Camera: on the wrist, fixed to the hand. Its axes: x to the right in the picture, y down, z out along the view.
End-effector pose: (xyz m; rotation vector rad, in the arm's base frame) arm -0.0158 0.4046 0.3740 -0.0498 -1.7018 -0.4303
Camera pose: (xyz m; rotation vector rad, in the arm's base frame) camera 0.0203 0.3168 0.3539 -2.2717 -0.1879 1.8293
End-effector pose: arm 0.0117 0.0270 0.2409 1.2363 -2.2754 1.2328
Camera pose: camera 0.0678 0.0567 0.3143 1.7467 1.1085 -0.1930
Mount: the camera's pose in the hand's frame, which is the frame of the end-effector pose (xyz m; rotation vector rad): -0.0076 -0.0767 -0.0590 -0.0468 -0.3687 3.0854
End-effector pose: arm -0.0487 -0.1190 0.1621 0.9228 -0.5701 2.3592
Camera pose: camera -0.0254 -0.0300 0.1310 0.2172 0.8084 -0.4957
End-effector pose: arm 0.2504 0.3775 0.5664 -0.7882 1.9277 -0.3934
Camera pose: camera 0.2281 0.3225 0.6432 2.0481 0.7587 1.4456
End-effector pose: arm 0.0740 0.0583 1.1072 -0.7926 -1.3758 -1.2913
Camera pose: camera 0.0179 -0.0125 1.0717 -1.5854 0.6490 1.3186
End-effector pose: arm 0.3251 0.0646 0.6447 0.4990 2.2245 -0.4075
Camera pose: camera 0.2552 0.0223 0.6971 2.2901 -0.6082 1.0364
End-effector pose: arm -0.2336 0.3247 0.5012 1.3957 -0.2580 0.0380
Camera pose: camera -0.2180 0.3695 0.4165 0.3626 2.2750 -2.1098
